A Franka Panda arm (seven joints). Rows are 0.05 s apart.
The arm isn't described. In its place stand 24 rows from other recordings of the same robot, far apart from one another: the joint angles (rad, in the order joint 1, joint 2, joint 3, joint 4, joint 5, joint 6, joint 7), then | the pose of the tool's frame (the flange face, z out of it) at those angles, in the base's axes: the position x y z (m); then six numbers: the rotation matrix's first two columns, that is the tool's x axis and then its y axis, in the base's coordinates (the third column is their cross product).
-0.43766, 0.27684, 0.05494, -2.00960, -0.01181, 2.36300, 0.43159 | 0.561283 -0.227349 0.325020 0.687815 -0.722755 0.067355 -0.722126 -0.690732 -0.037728
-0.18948, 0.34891, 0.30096, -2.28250, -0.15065, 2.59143, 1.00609 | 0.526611 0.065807 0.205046 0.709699 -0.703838 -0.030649 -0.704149 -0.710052 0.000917
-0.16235, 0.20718, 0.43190, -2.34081, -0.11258, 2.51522, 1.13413 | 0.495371 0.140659 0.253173 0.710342 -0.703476 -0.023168 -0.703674 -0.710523 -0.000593
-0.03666, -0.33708, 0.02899, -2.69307, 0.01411, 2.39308, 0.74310 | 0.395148 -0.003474 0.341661 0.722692 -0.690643 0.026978 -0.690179 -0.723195 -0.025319
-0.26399, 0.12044, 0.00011, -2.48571, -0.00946, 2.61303, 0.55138 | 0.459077 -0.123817 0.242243 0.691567 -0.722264 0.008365 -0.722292 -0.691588 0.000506
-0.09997, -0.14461, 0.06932, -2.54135, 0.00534, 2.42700, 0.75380 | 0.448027 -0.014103 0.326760 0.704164 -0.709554 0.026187 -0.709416 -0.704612 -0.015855
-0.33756, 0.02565, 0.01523, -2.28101, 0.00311, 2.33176, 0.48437 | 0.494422 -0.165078 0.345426 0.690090 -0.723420 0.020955 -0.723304 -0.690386 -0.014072
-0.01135, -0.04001, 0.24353, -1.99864, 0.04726, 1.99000, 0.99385 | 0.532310 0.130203 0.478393 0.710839 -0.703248 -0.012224 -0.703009 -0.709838 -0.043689
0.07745, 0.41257, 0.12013, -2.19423, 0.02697, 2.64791, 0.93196 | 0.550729 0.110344 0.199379 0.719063 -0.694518 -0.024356 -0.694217 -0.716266 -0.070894
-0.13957, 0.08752, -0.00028, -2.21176, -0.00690, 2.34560, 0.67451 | 0.538797 -0.075949 0.343686 0.688865 -0.723819 0.039384 -0.723481 -0.689897 -0.024869
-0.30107, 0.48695, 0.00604, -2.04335, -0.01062, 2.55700, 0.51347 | 0.573676 -0.174233 0.201946 0.696069 -0.717545 0.024865 -0.717551 -0.696430 -0.010269
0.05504, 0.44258, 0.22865, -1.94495, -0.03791, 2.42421, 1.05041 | 0.602387 0.168679 0.262744 0.723679 -0.689135 -0.037172 -0.689616 -0.719991 -0.077734
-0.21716, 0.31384, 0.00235, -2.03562, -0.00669, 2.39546, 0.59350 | 0.586331 -0.128020 0.294290 0.693205 -0.719609 0.040372 -0.719389 -0.694247 -0.022367
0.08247, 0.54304, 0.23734, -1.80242, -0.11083, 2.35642, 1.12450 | 0.627224 0.193445 0.253903 0.723672 -0.689710 -0.024484 -0.690020 -0.722414 -0.044604
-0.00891, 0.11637, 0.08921, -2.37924, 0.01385, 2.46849, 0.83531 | 0.499127 0.040477 0.271206 0.719954 -0.693291 -0.031846 -0.693455 -0.720462 0.007346
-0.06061, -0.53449, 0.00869, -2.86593, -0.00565, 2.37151, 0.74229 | 0.336802 -0.017951 0.338596 0.702184 -0.711123 0.035248 -0.710896 -0.702990 -0.020772
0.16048, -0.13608, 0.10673, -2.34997, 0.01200, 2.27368, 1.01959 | 0.472359 0.129992 0.391082 0.723524 -0.689409 0.035066 -0.687831 -0.724297 -0.047770
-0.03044, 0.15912, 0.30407, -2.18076, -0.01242, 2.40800, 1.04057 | 0.539622 0.149549 0.327417 0.722313 -0.691549 0.005025 -0.688769 -0.720025 -0.084623
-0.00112, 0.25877, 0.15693, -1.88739, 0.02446, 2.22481, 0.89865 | 0.616781 0.092521 0.379779 0.722169 -0.691710 0.002945 -0.687968 -0.718692 -0.100902
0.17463, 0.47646, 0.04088, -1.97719, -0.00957, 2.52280, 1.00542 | 0.606827 0.131995 0.231257 0.704747 -0.708961 0.026563 -0.706460 -0.704715 -0.065508
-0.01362, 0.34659, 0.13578, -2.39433, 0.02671, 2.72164, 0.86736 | 0.493098 0.062939 0.173681 0.712203 -0.699862 -0.054408 -0.701611 -0.712185 -0.023113
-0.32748, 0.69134, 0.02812, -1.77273, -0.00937, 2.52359, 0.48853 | 0.634323 -0.197200 0.174956 0.704255 -0.708381 0.047134 -0.707349 -0.705804 -0.038700
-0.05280, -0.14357, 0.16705, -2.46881, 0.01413, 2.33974, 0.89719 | 0.459327 0.052506 0.348039 0.700697 -0.713219 0.018489 -0.713321 -0.700836 -0.001502
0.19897, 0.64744, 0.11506, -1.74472, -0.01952, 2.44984, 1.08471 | 0.642110 0.201063 0.211064 0.710451 -0.703444 -0.020654 -0.702486 -0.707117 -0.080613
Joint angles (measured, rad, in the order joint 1, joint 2, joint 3, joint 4, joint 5, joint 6, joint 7), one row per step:
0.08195, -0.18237, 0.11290, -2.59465, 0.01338, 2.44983, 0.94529
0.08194, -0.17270, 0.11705, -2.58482, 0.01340, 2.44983, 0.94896
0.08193, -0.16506, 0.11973, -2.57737, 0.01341, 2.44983, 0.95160
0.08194, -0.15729, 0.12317, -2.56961, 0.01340, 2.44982, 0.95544
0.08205, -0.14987, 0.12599, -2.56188, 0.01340, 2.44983, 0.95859
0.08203, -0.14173, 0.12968, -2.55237, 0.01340, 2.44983, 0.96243
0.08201, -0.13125, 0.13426, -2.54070, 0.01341, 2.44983, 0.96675
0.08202, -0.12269, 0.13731, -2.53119, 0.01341, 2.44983, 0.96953
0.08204, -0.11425, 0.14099, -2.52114, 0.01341, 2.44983, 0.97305
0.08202, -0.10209, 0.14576, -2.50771, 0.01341, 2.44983, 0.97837
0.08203, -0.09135, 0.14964, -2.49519, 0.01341, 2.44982, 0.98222
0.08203, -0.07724, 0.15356, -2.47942, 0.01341, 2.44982, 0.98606
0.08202, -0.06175, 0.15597, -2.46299, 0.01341, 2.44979, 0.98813
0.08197, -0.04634, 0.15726, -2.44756, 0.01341, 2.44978, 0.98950
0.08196, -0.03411, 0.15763, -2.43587, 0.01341, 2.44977, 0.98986
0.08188, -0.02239, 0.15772, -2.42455, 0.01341, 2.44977, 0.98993
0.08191, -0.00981, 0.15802, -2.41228, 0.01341, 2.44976, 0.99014
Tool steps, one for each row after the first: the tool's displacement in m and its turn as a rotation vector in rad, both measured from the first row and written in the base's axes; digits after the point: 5 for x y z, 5 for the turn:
0.00278, 0.00244, -0.00019, 0.00054, -0.00008, 0.00059
0.00492, 0.00411, -0.00049, 0.00104, 0.00019, 0.00073
0.00707, 0.00615, -0.00074, 0.00155, 0.00028, 0.00045
0.00926, 0.00798, -0.00086, 0.00220, 0.00006, 0.00035
0.01195, 0.01028, -0.00060, 0.00312, -0.00119, 0.00032
0.01521, 0.01316, -0.00052, 0.00428, -0.00220, 0.00072
0.01792, 0.01524, -0.00048, 0.00535, -0.00298, 0.00114
0.02072, 0.01766, -0.00019, 0.00657, -0.00441, 0.00147
0.02446, 0.02083, -0.00023, 0.00828, -0.00541, 0.00108
0.02798, 0.02358, -0.00003, 0.01003, -0.00690, 0.00129
0.03249, 0.02664, -0.00008, 0.01237, -0.00819, 0.00156
0.03734, 0.02907, -0.00056, 0.01487, -0.00868, 0.00205
0.04198, 0.03089, -0.00148, 0.01724, -0.00830, 0.00204
0.04554, 0.03199, -0.00249, 0.01901, -0.00746, 0.00210
0.04903, 0.03289, -0.00345, 0.02074, -0.00677, 0.00207
0.05276, 0.03401, -0.00447, 0.02263, -0.00614, 0.00221

